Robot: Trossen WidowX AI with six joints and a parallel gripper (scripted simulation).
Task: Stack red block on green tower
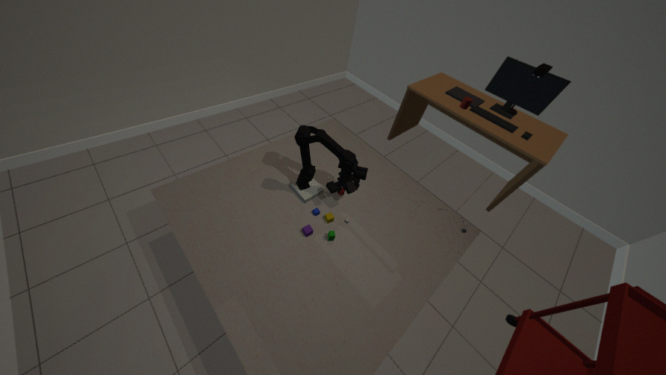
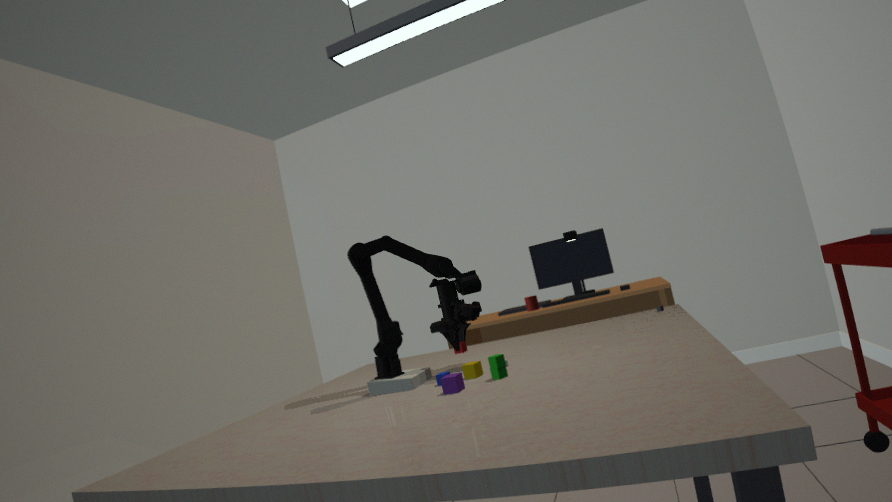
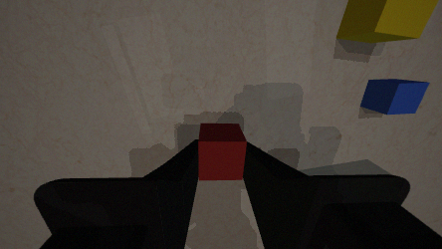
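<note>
Now: the yellow block 130 mm to the right of my gripper tip, 100 mm ahead of it and 40 mm below it. Round my gripper tip: small white cube 150 mm ahead, 50 mm below, 40 mm to the right; blue block 170 mm to the right, 40 mm below, 30 mm ahead; red block 10 mm above.
</note>
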